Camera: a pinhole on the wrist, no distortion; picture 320 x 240 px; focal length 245.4 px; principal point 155.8 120.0 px. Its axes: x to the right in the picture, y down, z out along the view. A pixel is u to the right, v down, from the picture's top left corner.
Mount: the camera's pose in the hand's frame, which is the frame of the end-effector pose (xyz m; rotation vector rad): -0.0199 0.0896 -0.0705 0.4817 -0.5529 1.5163
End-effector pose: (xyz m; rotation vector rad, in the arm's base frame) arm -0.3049 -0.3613 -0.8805 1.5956 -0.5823 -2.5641
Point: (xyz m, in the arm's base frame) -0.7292 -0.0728 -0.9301
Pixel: 180 32
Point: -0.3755 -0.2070 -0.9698
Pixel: 48 29
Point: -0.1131 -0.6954 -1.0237
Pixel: behind the camera
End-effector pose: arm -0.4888 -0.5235 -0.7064 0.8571 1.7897 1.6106
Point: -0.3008 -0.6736 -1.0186
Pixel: outside the picture
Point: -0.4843 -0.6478 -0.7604
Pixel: outside the picture
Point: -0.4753 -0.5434 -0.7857
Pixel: 27 119
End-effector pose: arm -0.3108 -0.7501 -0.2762 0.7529 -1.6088 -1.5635
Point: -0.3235 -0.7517 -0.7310
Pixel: outside the picture
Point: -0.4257 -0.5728 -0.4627
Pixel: 120 169
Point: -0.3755 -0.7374 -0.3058
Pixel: 130 54
